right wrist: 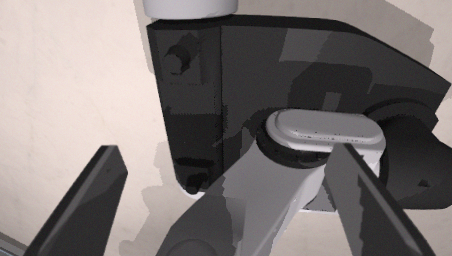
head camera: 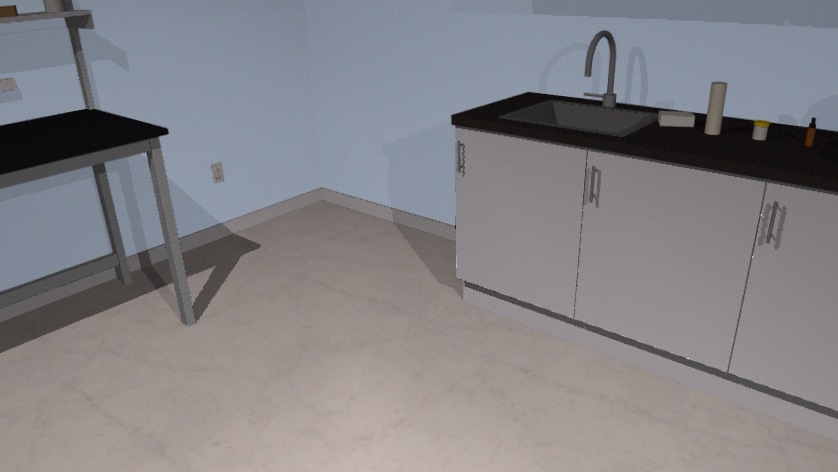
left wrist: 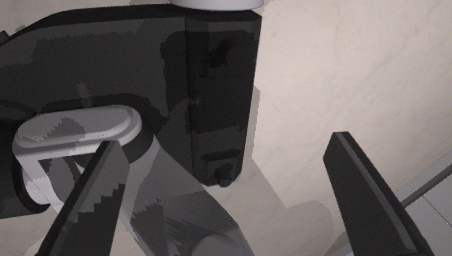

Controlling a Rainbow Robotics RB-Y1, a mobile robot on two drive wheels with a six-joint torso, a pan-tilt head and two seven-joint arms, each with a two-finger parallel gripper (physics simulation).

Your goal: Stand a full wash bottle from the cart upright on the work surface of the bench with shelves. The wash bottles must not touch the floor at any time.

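Frame: origin at the robot's base, x back, y left, z down, level; centimetres.
Seen in the pictures: left gripper, between the fingertips: (left wrist: 226, 149); right gripper, between the fingertips: (right wrist: 226, 158).
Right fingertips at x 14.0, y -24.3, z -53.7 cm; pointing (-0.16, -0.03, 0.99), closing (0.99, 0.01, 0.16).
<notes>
A point is followed by its place in that frame.
The bench with shelves (head camera: 76, 131) shows in part at the left of the head view, with a black work surface, grey legs and part of a shelf above it. No wash bottle and no cart show in these views. My left gripper (left wrist: 226, 149) @[x 10.3, y 25.4, z -54.3 cm] is open and empty in the left wrist view, its fingers wide apart above the robot's base and the floor. My right gripper (right wrist: 226, 158) @[x 14.0, y -24.3, z -53.7 cm] is also open and empty, its fingers wide apart above the base and the floor. Neither gripper shows in the head view.
A sink counter (head camera: 518, 205) @[x -221.2, y -34.2, z -57.9 cm] with a dark top and pale doors stands at the right. On it are a faucet (head camera: 611, 70) @[x -249.5, y -75.2, z -106.2 cm], a white box (head camera: 676, 119) @[x -213.3, y -90.6, z -93.7 cm], a beige cylinder (head camera: 715, 108) @[x -200.4, y -98.7, z -100.4 cm], a yellow-lidded jar (head camera: 760, 130) @[x -192.2, y -111.7, z -94.5 cm] and a small brown bottle (head camera: 809, 136) @[x -184.4, y -124.6, z -94.3 cm]. Pale floor (head camera: 328, 351) @[x -206.0, y 45.5, z 0.0 cm] lies between bench and counter.
</notes>
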